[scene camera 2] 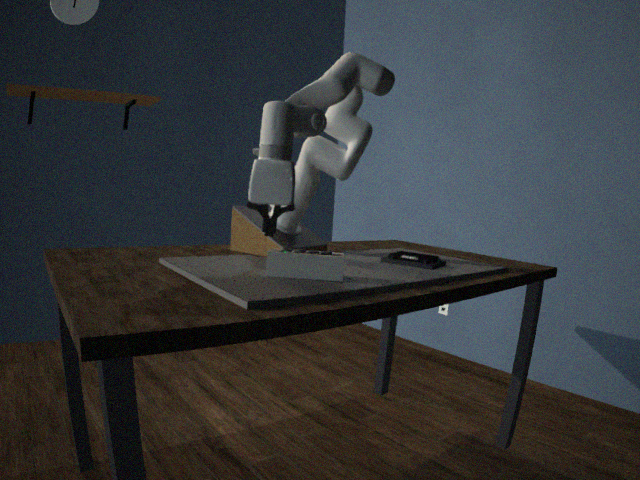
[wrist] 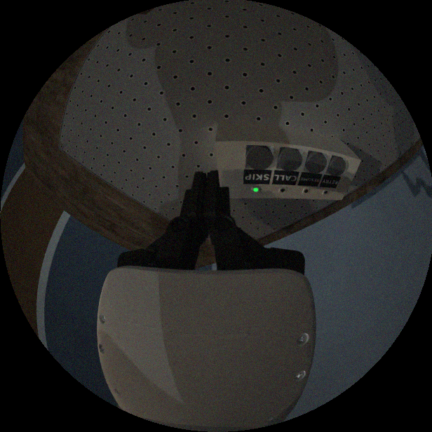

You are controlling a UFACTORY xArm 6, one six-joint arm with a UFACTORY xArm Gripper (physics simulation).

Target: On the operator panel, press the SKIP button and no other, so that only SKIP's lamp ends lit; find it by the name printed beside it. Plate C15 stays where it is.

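Seen in the pictures: gripper, between the fingertips: (scene camera 2: 268, 236); arm's base, origin of its link: (scene camera 2: 282, 224).
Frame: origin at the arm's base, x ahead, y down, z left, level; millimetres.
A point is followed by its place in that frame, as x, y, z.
Observation:
The operator panel (scene camera 2: 305, 266) {448, 48, -256} (wrist: 230, 155) is a pale box with a row of round dark buttons and name labels, upside down in the wrist view. The SKIP button (wrist: 259, 157) is at the left end of the row there, beside the CALL button (wrist: 289, 159), the RESUME button (wrist: 315, 162) and the RETRY button (wrist: 337, 164). SKIP's lamp (wrist: 256, 189) is lit green; the other three lamps are dark. My gripper (scene camera 2: 269, 233) {356, -7, -292} (wrist: 209, 185) is shut and empty, above and beside the panel's SKIP end, touching nothing. Plate C15 cannot be identified by its name in these views.
A perforated grey board (scene camera 2: 217, 273) {334, 75, -410} (wrist: 125, 100) lies on the wooden table (scene camera 2: 129, 299) {447, 88, -651} under the panel. A black tray-like object (scene camera 2: 436, 262) {461, 61, 205} with a pale marking lies on the board, right of the panel in the scene view. A wedge-shaped block (scene camera 2: 248, 234) {12, 30, -136} stands behind the panel.

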